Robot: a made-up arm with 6 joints.
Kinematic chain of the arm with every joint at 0, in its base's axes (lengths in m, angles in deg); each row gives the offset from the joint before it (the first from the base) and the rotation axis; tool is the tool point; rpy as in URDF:
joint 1: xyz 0 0 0.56 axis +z
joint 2: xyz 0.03 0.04 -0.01 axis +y
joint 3: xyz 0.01 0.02 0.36 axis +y
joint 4: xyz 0 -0.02 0.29 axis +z
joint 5: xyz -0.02 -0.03 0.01 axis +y
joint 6: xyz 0 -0.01 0.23 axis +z
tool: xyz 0 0.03 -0.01 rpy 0 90 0
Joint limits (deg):
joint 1: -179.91..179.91
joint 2: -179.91..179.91
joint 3: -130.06..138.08
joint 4: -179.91..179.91
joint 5: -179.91..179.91
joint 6: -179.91..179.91
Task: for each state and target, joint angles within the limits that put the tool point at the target. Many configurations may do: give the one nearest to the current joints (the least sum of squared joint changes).
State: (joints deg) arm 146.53 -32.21 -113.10 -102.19 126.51 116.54
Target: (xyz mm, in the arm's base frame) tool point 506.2 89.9 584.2
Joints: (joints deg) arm 171.14 -49.91 -77.51 -79.16 91.71 112.33
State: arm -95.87 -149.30 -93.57 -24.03 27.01 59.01
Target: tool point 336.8 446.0 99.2
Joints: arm -128.29 -93.78 -69.14 -16.95 39.81 56.31
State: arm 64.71 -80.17 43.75 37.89 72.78 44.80
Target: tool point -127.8 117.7 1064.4
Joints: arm 58.49 -48.56 70.58 46.98 82.52 43.43
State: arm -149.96 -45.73 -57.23 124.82 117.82 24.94
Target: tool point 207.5 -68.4 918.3
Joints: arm -154.56 -8.71 -54.31 122.14 142.34 22.01
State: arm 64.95 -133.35 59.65 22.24 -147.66 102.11
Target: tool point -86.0 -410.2 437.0
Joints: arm 72.00 -112.47 65.32 27.03 -152.59 102.99
